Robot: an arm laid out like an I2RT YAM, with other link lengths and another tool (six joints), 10 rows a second.
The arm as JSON. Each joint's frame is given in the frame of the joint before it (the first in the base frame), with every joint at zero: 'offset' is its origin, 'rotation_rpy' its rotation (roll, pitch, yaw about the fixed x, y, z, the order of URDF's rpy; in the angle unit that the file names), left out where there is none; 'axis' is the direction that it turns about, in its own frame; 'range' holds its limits. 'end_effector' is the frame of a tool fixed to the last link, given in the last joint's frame.
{
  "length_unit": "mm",
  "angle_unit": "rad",
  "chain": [
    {
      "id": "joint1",
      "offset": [
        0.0,
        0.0,
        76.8
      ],
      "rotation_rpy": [
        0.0,
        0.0,
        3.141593
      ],
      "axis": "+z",
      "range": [
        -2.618,
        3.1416
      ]
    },
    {
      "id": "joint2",
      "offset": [
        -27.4,
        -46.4,
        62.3
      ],
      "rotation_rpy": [
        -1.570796,
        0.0,
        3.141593
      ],
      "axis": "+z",
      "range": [
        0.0,
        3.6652
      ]
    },
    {
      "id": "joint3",
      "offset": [
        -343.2,
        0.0,
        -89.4
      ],
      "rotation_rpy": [
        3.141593,
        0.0,
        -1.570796
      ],
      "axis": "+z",
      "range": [
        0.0,
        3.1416
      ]
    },
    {
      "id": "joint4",
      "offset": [
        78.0,
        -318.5,
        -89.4
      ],
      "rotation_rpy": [
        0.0,
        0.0,
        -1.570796
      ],
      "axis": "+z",
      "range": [
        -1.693,
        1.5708
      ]
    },
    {
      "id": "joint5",
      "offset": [
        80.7,
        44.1,
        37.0
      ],
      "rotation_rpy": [
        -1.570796,
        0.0,
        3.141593
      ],
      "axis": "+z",
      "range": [
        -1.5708,
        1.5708
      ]
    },
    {
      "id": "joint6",
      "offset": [
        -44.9,
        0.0,
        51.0
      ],
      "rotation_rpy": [
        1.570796,
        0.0,
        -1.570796
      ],
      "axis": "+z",
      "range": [
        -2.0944,
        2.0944
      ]
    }
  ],
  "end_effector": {
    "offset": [
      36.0,
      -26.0,
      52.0
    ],
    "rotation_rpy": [
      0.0,
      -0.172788,
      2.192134
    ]
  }
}
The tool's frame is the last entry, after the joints.
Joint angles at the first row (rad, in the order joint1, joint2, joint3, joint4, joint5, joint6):
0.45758 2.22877 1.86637 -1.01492 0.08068 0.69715
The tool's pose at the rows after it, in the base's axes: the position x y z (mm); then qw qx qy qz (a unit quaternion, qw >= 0):
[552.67 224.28 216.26 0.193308 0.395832 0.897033 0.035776]
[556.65 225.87 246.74 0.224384 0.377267 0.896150 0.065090]
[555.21 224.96 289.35 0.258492 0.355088 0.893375 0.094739]
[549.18 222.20 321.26 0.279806 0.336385 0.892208 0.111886]
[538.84 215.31 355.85 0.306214 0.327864 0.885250 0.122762]
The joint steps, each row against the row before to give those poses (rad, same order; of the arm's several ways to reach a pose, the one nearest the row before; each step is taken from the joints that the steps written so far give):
0.00000 -0.02174 0.01143 0.03053 0.00305 -0.05989
0.00000 -0.04617 0.00497 0.03432 0.00382 -0.04502
0.00001 -0.06369 0.01071 0.01677 0.00344 -0.05187
-0.00002 -0.05228 0.00377 -0.00074 -0.00001 -0.04198
0.00000 -0.06027 0.00000 -0.00457 0.01907 -0.02327

